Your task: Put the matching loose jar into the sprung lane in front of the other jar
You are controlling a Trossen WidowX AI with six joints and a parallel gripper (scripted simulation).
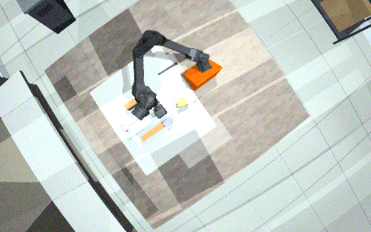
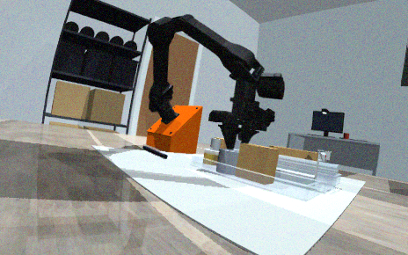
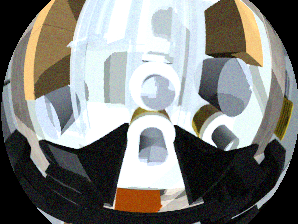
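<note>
Now: gripper tip 40 mm short of the white mat, 40 mm above it and 10 mm to the right of it. The rest, counted from my gripper tip: tan box 140 mm behind, 70 mm to the left; then thin black rod 160 mm to the right, 160 mm behind, 30 mm below; then clear sprung lane 140 mm ahead, 40 mm to the left, 20 mm below.
</note>
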